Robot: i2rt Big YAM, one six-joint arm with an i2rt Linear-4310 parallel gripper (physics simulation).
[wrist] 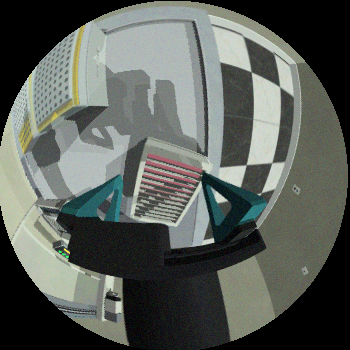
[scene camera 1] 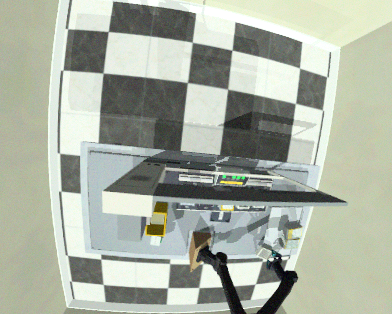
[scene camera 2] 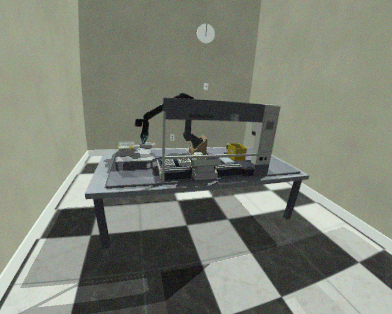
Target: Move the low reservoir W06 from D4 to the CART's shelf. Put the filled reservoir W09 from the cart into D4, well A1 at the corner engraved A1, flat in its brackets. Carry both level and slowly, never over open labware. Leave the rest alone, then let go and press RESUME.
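Where they show: gripper, fingertip midpoint: [wrist: 161, 177] [scene camera 1: 269, 254] [scene camera 2: 143, 142]; arm's base at its link origin: [scene camera 1: 202, 253].
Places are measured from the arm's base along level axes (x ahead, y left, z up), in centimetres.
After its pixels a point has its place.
Note:
A reservoir [scene camera 1: 265, 252] @[x 5.1, y -49.4, z -0.7 cm] [scene camera 2: 146, 145] @[x 7.5, y -50.4, z -1.2 cm] [wrist: 167, 187] @[x 3.2, y -50.8, z -1.3 cm] with a pale frame and many narrow slots shows pink-red liquid toward its far end in the wrist view. Its label is not readable. My gripper [scene camera 1: 271, 256] @[x 4.0, y -53.3, z 0.2 cm] [scene camera 2: 144, 140] @[x 4.0, y -53.3, z 0.2 cm] [wrist: 161, 177] @[x 4.0, y -53.3, z 0.2 cm] is open, with one teal finger on each side of the reservoir; the right fingertip appears close to its rim, and a gap shows on the left. Whether the fingers touch it is unclear. The cart's marking, D4, its brackets and the engraved A1 are too small or hidden to tell. The instrument display [scene camera 1: 232, 179] [wrist: 62, 251] @[x 57.2, y -8.5, z 3.2 cm] shows green marks; RESUME is not readable.
Yellow-edged tip boxes [scene camera 1: 294, 234] @[x 25.4, y -64.3, z 3.5 cm] [scene camera 2: 126, 145] @[x 25.5, y -65.4, z 3.9 cm] [wrist: 56, 70] stand beside the reservoir. The instrument's dark top [scene camera 1: 240, 195] @[x 59.6, y 9.5, z 41.5 cm] [scene camera 2: 215, 109] @[x 61.1, y -1.1, z 40.3 cm] overhangs the deck. A yellow bin [scene camera 1: 156, 225] [scene camera 2: 237, 152] stands at the other side. The arm's brown base block [scene camera 1: 198, 248] @[x 7.2, y 5.2, z 4.5 cm] [scene camera 2: 199, 146] lies between.

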